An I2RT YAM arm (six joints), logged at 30 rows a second.
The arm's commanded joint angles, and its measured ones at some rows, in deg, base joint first. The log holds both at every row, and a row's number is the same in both.
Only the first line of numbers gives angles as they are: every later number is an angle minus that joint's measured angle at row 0.
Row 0, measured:
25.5 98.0 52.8 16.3 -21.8 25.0
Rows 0 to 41, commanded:
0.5 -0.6 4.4 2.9 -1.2 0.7
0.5 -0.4 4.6 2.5 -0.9 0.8
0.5 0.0 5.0 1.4 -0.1 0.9
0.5 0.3 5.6 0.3 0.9 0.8
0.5 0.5 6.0 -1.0 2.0 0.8
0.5 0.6 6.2 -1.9 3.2 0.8
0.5 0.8 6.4 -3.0 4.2 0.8
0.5 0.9 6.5 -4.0 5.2 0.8
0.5 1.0 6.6 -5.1 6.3 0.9
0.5 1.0 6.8 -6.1 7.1 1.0
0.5 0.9 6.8 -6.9 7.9 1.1
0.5 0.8 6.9 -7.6 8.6 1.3
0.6 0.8 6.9 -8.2 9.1 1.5
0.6 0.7 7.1 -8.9 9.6 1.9
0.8 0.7 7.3 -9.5 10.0 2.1
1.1 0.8 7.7 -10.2 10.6 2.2
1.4 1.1 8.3 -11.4 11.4 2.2
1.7 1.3 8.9 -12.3 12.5 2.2
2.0 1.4 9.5 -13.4 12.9 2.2
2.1 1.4 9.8 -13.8 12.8 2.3
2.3 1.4 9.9 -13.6 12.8 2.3
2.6 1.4 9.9 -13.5 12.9 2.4
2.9 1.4 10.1 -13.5 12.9 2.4
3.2 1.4 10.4 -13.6 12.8 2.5
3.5 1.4 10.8 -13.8 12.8 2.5
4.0 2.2 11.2 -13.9 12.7 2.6
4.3 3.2 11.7 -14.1 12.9 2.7
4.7 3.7 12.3 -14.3 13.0 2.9
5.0 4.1 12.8 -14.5 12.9 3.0
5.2 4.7 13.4 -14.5 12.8 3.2
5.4 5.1 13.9 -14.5 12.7 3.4
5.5 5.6 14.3 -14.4 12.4 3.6
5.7 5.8 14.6 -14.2 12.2 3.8
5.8 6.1 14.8 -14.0 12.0 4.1
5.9 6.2 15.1 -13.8 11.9 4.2
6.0 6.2 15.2 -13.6 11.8 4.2
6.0 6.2 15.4 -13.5 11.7 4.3
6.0 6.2 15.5 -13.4 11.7 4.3
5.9 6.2 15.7 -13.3 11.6 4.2
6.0 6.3 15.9 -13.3 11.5 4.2
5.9 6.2 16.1 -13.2 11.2 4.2
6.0 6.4 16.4 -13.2 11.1 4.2
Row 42, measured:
5.2 7.1 12.3 -16.6 12.2 3.6
